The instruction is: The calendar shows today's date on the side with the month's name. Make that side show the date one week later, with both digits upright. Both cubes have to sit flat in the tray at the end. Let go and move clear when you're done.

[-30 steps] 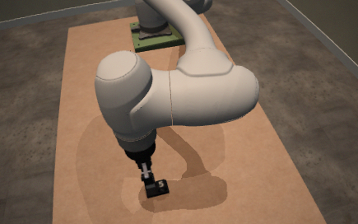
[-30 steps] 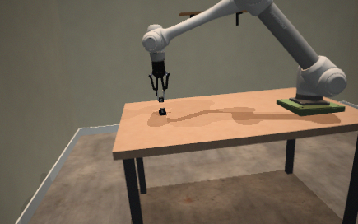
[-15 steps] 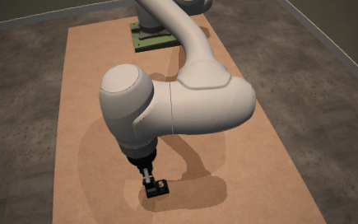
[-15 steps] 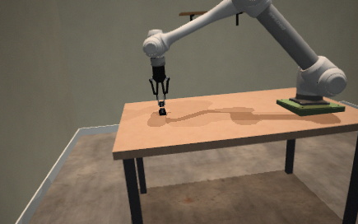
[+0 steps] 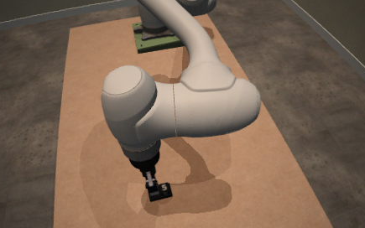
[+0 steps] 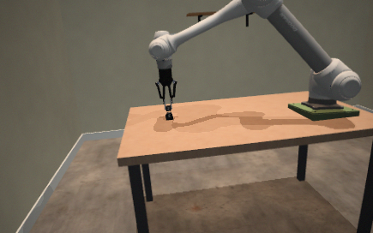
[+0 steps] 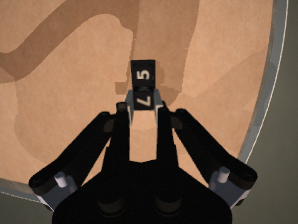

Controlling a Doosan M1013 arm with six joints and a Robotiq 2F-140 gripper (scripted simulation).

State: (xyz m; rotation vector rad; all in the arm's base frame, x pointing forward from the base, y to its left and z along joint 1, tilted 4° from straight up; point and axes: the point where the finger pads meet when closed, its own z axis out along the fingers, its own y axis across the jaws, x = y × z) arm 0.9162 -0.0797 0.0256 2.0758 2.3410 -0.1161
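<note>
The black cube lies 30 mm below my hand.
</note>
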